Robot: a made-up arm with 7 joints.
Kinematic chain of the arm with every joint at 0, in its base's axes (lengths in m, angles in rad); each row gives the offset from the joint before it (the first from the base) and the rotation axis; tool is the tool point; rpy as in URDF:
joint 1: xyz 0 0 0.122 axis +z
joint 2: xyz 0 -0.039 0.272 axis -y
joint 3: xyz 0 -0.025 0.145 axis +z
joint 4: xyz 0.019 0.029 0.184 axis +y
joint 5: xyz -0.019 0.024 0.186 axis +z
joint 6: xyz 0 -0.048 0.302 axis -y
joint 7: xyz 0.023 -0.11 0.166 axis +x
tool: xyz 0 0 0 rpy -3.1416 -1.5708 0
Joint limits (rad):
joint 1: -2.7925..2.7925
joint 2: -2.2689..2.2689
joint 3: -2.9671..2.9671
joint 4: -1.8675..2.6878
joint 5: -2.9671..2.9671
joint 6: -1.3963..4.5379
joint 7: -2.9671..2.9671
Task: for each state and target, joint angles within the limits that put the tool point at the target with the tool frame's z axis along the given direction. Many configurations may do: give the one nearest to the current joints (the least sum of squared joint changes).
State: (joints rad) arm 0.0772 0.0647 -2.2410 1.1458 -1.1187 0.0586 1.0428
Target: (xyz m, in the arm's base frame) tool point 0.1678 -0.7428 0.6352 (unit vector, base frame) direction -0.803 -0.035 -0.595
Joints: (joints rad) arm 0.6205 0.1589 -1.8656 1.8440 -1.0266 -0.0618 1.0428
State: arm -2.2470 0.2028 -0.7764 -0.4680 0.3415 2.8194 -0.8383
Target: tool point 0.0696 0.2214 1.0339 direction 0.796 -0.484 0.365
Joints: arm -2.4940 0.1396 -1.3767 0.2494 0.1182 2.9679 -0.8383
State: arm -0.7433 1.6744 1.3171 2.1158 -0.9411 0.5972 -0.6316
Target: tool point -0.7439 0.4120 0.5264 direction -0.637 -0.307 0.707
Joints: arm -0.1248 2.0230 0.4101 1.3126 -1.6373 0.7804 -0.6316
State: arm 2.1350 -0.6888 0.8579 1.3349 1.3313 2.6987 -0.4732
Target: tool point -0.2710 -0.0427 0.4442 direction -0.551 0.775 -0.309
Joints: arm 2.4346 -0.4656 1.1655 1.8158 1.3940 3.0126 -0.4732
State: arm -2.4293 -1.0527 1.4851 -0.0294 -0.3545 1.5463 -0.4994
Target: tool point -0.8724 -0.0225 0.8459 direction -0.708 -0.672 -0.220
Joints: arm -2.7925 -1.1159 1.4510 -0.0574 -0.8269 0.7473 -0.4994
